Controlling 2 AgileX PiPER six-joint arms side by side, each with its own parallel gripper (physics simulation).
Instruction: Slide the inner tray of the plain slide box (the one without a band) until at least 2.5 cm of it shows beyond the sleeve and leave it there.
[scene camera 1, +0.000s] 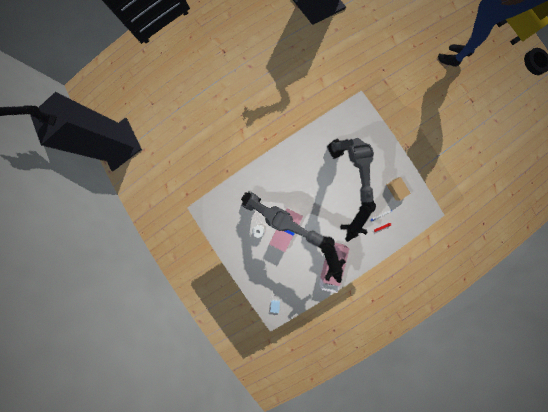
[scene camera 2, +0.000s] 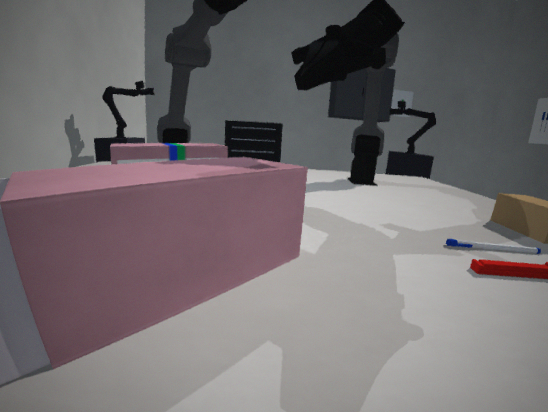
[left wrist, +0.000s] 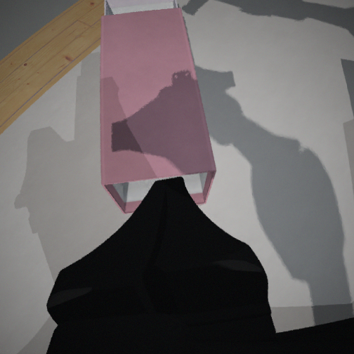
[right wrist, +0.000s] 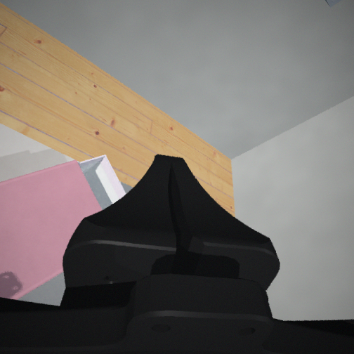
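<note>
The plain slide box, a pink sleeve (scene camera 1: 342, 251) (scene camera 2: 160, 250) (left wrist: 145, 50) (right wrist: 45, 220), lies at the table's front edge. Its pale inner tray (scene camera 1: 329, 288) (scene camera 2: 15, 300) (left wrist: 142, 6) (right wrist: 111, 177) shows beyond the sleeve's far end in the left wrist view. The sleeve's other end is open and hollow inside. My left gripper (scene camera 1: 348, 238) (scene camera 2: 301, 85) (left wrist: 172, 195) is shut and empty, above and just outside that hollow end. My right gripper (scene camera 1: 340, 280) (right wrist: 166, 173) is shut and empty above the sleeve near the tray end; its tips are out of scene camera 2's view.
A pink box with a blue and green band (scene camera 1: 281, 241) (scene camera 2: 135, 153) lies farther back, partly under the right arm. A white ring-shaped object (scene camera 1: 261, 229) is beside it. A light blue block (scene camera 1: 274, 307), tan block (scene camera 1: 398, 188) (scene camera 2: 525, 215), pen (scene camera 2: 492, 246) and red object (scene camera 1: 382, 228) (scene camera 2: 510, 268) also lie around.
</note>
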